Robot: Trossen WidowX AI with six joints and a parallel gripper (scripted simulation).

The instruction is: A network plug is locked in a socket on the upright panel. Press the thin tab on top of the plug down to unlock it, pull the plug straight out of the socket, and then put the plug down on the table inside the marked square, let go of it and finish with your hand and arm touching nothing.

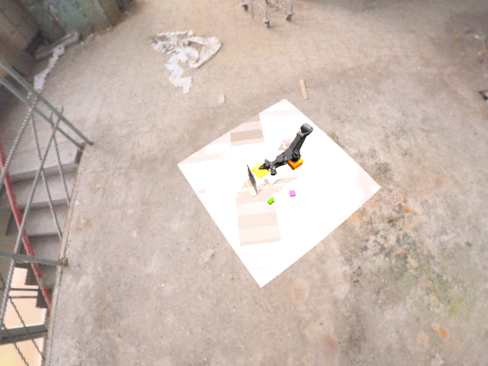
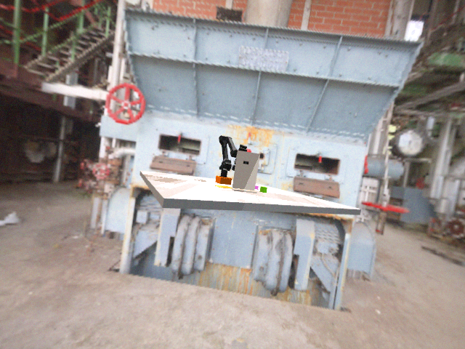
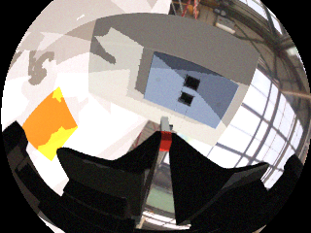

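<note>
My gripper tip is now 200 mm above the orange marked square, 70 mm to the left of it and 60 mm past it. The rest, counted from my gripper tip: network plug (10 mm ahead); then upright grey panel (80 mm ahead, 70 mm below, 20 mm to the left).
</note>
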